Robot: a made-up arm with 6 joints. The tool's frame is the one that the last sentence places.
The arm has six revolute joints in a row. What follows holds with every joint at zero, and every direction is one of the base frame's. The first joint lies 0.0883 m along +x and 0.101 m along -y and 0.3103 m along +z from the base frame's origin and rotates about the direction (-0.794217, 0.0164, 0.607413), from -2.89 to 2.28 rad. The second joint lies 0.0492 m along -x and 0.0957 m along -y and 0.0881 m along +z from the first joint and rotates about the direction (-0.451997, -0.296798, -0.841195), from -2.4 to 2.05 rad. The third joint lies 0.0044 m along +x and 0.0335 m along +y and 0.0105 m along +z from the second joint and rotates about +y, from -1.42 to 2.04 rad. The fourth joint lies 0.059 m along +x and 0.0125 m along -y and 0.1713 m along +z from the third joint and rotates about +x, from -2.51 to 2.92 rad. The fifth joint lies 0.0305 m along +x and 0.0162 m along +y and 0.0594 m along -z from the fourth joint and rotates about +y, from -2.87 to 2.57 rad. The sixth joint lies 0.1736 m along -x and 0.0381 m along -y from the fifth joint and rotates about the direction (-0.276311, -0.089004, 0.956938), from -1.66 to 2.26 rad. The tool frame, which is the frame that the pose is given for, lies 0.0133 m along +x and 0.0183 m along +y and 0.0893 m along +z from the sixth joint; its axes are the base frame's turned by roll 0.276, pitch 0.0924 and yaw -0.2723 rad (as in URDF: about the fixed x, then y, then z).
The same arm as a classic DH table. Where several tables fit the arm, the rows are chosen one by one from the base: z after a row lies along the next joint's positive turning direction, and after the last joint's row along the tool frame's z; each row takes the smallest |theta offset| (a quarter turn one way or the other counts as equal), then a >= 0, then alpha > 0; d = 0 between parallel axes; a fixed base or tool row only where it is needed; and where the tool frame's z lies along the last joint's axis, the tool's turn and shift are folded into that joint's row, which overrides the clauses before.
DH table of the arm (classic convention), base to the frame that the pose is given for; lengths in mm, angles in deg. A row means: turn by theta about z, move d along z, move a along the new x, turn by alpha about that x. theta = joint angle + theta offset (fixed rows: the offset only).
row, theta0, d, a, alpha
base (fixed), 88.82, 379.4, -99.2, -52.6
joint 1, 18.05, -24.2, -104.7, -99.02
joint 2, -88.17, -21.3, 1.1, -107.27
joint 3, 61.75, 17.5, 171.3, -90
joint 4, 0, 89.5, -59.4, 90
joint 5, 73.89, -17.6, -166.8, 95.11
joint 6, 53.74, 87.1, 42.8, 20.13
tool (fixed), -73.18, 44.1, 0, 0
Joint limits (deg, base to tool): -165.58..130.63 -137.51..117.46 -81.36..116.88 -143.81..167.3 -164.44..147.25 -95.11..129.49

